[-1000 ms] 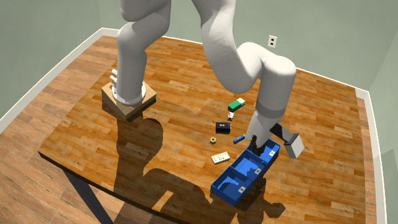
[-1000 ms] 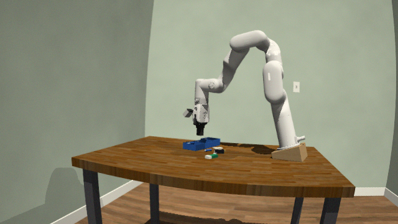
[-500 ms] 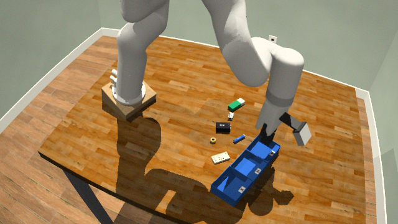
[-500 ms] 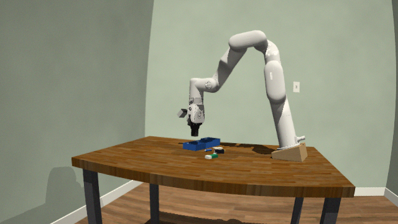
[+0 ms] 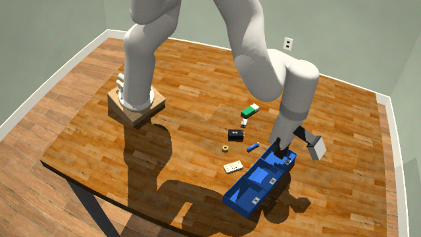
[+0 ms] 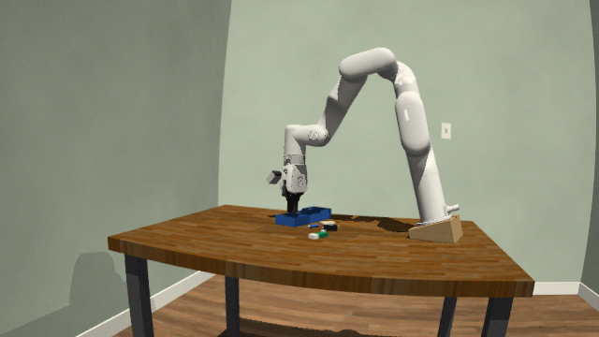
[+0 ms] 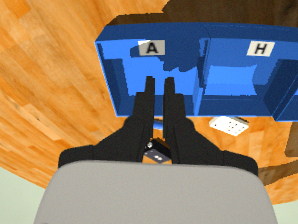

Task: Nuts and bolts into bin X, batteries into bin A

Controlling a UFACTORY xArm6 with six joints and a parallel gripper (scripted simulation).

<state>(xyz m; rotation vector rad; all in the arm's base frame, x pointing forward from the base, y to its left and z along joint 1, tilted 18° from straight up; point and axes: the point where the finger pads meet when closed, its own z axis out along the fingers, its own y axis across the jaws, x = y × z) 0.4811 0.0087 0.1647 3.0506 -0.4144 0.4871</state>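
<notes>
Now: the brass nut 160 mm behind my hand, 20 mm to the right of it and 60 mm below it. From my hand the other things lie so: blue bin 20 mm behind, 80 mm to the right, 40 mm below; blue battery 90 mm behind, 30 mm to the left, 60 mm below; white domino 110 mm behind, 70 mm to the right, 60 mm below.
</notes>
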